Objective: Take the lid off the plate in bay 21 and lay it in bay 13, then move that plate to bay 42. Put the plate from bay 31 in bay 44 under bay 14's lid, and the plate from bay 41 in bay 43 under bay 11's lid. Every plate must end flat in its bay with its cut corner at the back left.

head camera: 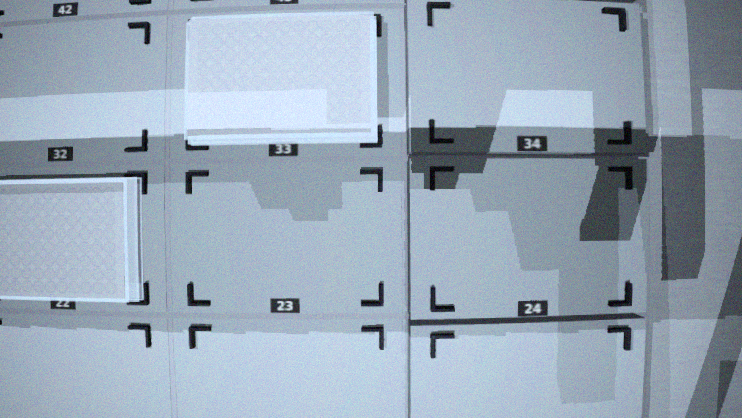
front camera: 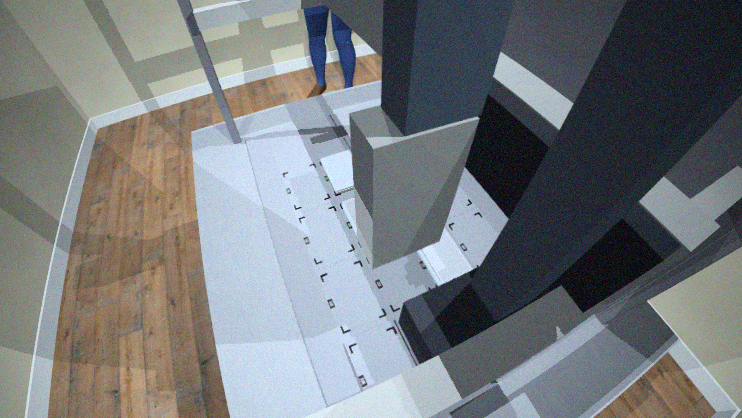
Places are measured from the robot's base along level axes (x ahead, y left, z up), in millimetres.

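Pixels of known places: robot's base, origin of its link: (front camera: 283, 174).
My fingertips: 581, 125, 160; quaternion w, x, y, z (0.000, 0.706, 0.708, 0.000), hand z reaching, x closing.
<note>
Ahead of a thing's pixels: the offset from my fingertips to its top centre, as dx, dy, dz. "spot": to the spot under its first point.
My gripper's black body (front camera: 433, 324) hangs at the foot of the dark column, low over the right part of the deck in the front view. Its jaws are hidden there and it does not show in the head view. A pale plate @[-517, +25, -143] (front camera: 336, 168) sits in bay 21, partly behind the parked stage; whether it is lidded is unclear. In the front view, bay 11 @[spot: -515, -68, -160] (front camera: 310, 184) is bare. In the head view, the visible upper parts of bay 13 @[spot: -190, -73, -160] (head camera: 285, 379) and bay 14 @[spot: -47, -71, -145] (head camera: 498, 384) are bare. Bays 31, 41 and 44 do not show in the head view.
A plate with a well pattern @[-189, +132, -146] (head camera: 282, 67) (front camera: 451, 259) lies in bay 33. Another plate @[-353, +25, -146] (head camera: 57, 244) (front camera: 347, 207) lies in bay 22, cut off at the head view's left edge. The grey pipetting stage (front camera: 410, 197) hides much of the deck. A person's legs (front camera: 342, 44) stand behind it.
</note>
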